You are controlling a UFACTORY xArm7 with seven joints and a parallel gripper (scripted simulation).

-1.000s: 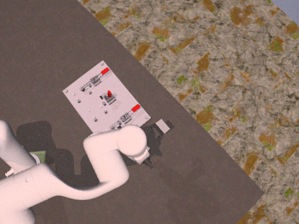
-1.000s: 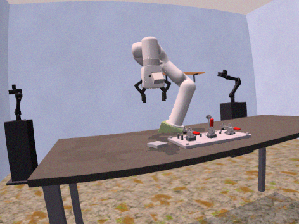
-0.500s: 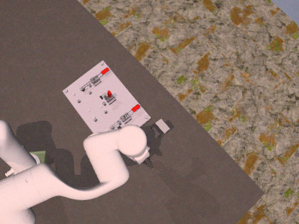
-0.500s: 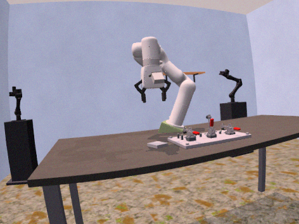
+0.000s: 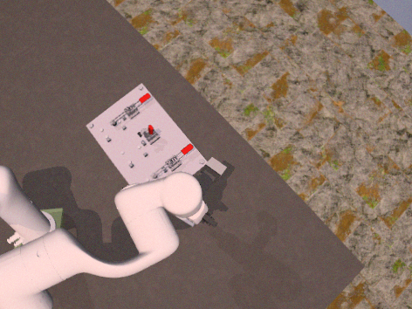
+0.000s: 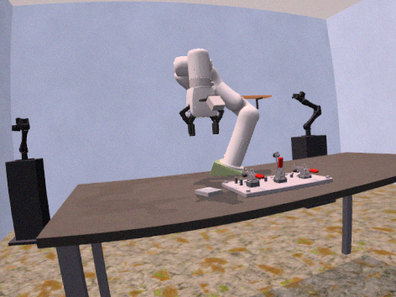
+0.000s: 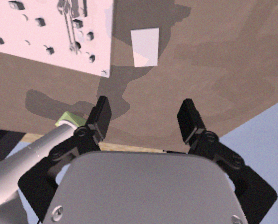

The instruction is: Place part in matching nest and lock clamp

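Now: the pale grey block part 210 mm below my hand. Also, from my hand: fixture plate (260 mm to the left, 210 mm below, 30 mm ahead); toggle clamp (160 mm below, 150 mm to the left, 50 mm ahead).
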